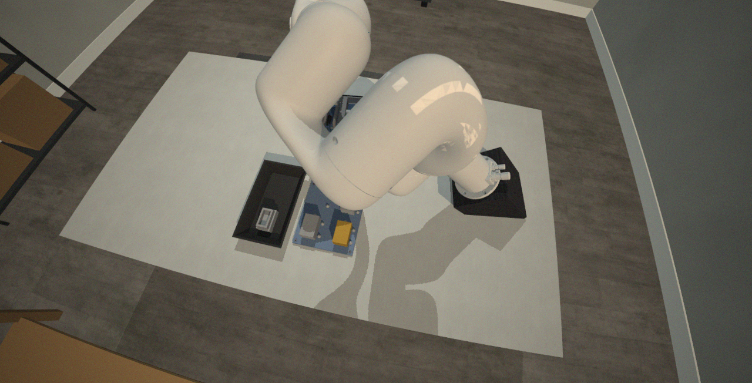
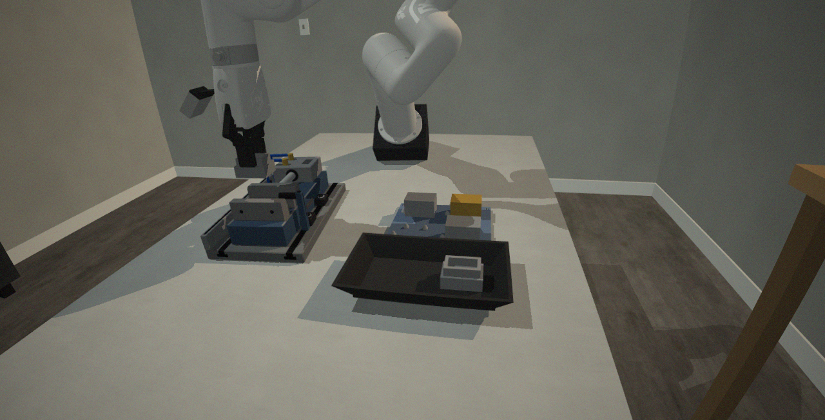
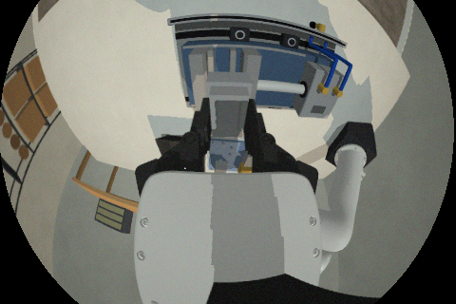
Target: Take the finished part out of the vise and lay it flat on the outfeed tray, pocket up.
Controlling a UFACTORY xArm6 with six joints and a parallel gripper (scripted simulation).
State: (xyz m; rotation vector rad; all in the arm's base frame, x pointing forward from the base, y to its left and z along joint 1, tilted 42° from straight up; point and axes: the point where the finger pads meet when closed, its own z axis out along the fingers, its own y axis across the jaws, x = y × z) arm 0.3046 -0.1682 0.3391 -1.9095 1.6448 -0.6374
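The blue vise is 13 cm below my hand and 6 cm behind it. Round my hand: blue fixture plate 32 cm to the left, 17 cm below, 11 cm behind; then yellow block 36 cm to the left, 16 cm behind, 15 cm below.
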